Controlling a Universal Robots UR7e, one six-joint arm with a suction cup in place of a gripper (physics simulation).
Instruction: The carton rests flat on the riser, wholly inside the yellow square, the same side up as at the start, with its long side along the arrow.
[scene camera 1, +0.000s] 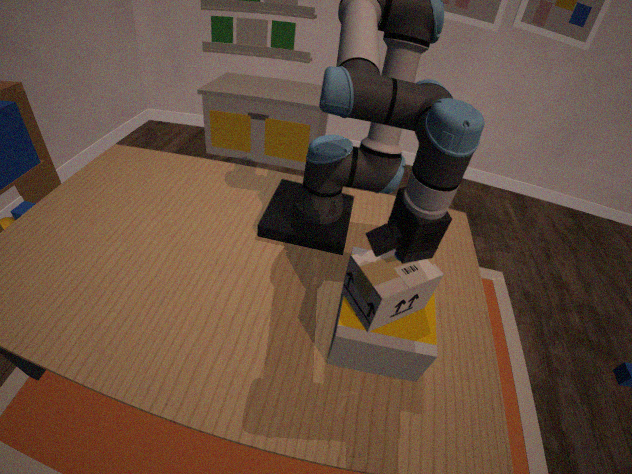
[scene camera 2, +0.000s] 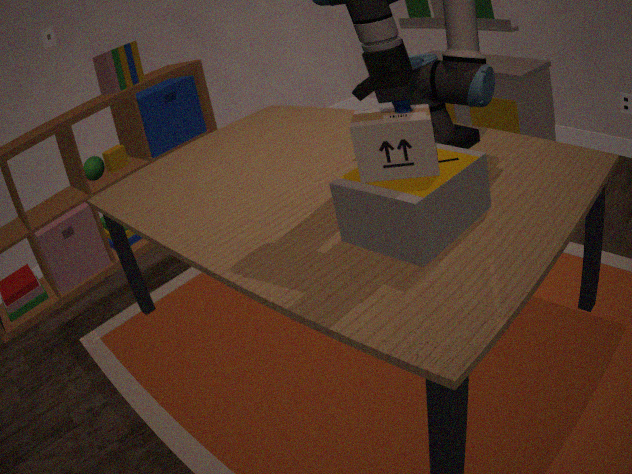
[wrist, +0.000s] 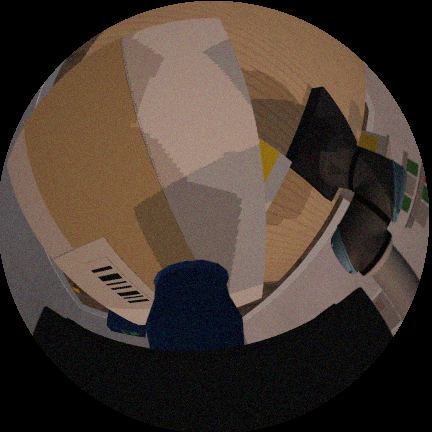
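Note:
The white carton (scene camera 1: 403, 301) (scene camera 2: 398, 147) (wrist: 195, 115) has a brown top strip, a barcode label and black up-arrows. It stands upright and nearly level over the yellow square (scene camera 1: 408, 329) (scene camera 2: 418, 185) (wrist: 268, 159) on the grey riser (scene camera 1: 382, 357) (scene camera 2: 377, 219). Whether its underside touches the riser is hard to tell. Its front-left bottom corner lies close to the square's edge. The carton hides most of the black arrow (scene camera 2: 449, 160); the visible part runs roughly parallel to its marked face. My suction cup (scene camera 1: 397, 255) (scene camera 2: 402, 106) (wrist: 195, 305) is on the carton's top, holding it.
The riser stands on the wooden table (scene camera 1: 178, 280) (scene camera 2: 245, 204). The arm's black base (scene camera 1: 306, 219) (wrist: 322, 150) stands behind, to the left in scene camera 1. A cabinet (scene camera 1: 260, 122) stands behind the table. A wooden shelf unit (scene camera 2: 66, 137) stands at the left in scene camera 2.

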